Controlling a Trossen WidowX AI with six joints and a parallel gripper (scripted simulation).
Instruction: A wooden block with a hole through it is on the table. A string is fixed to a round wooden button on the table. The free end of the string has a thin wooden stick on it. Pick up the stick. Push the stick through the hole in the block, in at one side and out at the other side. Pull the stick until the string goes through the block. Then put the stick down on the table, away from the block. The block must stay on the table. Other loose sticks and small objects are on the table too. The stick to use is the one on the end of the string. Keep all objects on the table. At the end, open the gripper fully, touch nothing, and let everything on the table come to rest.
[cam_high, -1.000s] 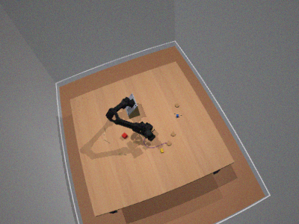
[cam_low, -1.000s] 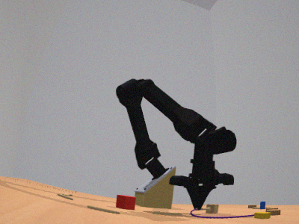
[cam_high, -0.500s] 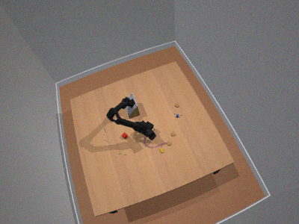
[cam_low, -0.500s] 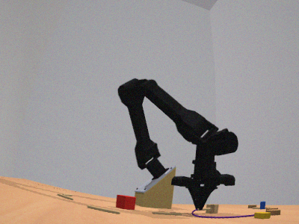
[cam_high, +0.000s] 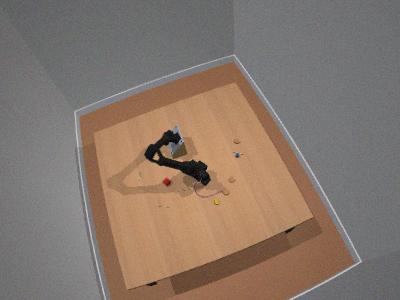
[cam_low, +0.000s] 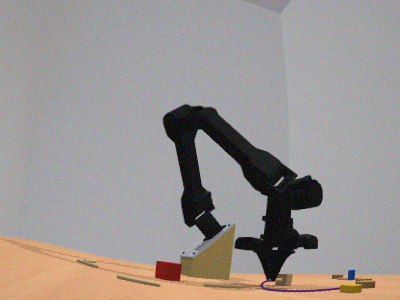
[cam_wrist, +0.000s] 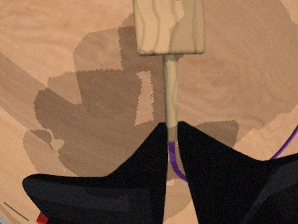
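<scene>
Right now my gripper tip is 3 cm past the wooden block and 6 cm to the right of it. From my gripper tip the other things lie so: yellow piece (20 cm ahead, 4 cm to the left, 1 cm below); thin wooden stick (1 cm behind, 1 cm to the left); round wooden button (17 cm ahead, 13 cm to the left, 1 cm below).
</scene>
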